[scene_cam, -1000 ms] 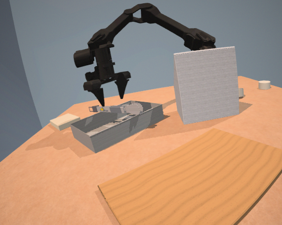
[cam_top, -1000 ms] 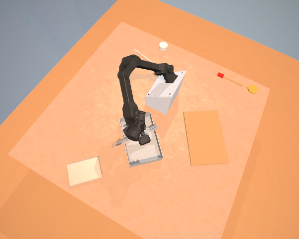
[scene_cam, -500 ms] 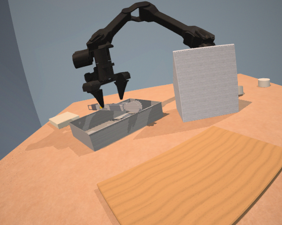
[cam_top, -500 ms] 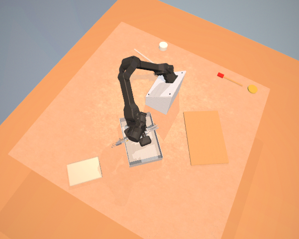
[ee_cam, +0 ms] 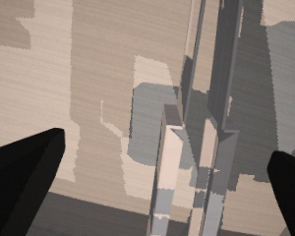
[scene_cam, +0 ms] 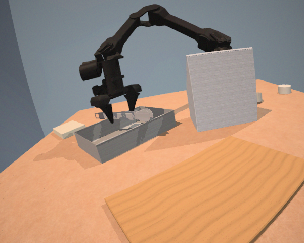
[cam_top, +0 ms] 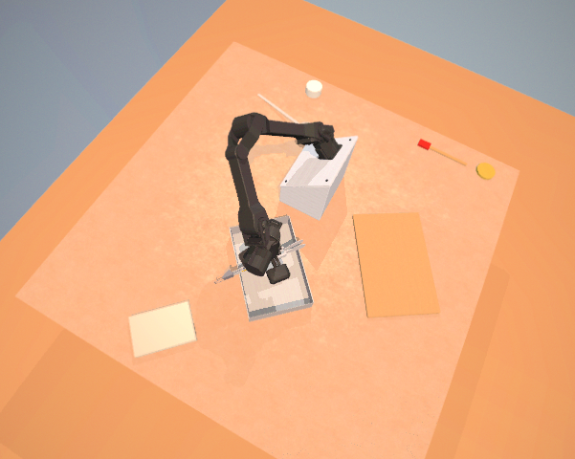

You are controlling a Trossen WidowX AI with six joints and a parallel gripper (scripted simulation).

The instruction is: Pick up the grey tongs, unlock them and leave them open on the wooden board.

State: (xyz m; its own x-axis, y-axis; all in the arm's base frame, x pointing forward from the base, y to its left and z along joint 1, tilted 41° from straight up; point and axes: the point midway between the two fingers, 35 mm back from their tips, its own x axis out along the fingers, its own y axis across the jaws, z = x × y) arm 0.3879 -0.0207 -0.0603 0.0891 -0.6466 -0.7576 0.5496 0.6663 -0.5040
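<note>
Right now my gripper tip is 10 mm to the right of the grey roasting tin and 40 mm above it. From my gripper tip the other things lie so: yellow lock piece: 70 mm ahead, 40 mm to the right, 10 mm above; then wooden board: 260 mm behind, 340 mm to the left, 60 mm below; then cream pad: 340 mm ahead, 150 mm to the right, 50 mm below.
</note>
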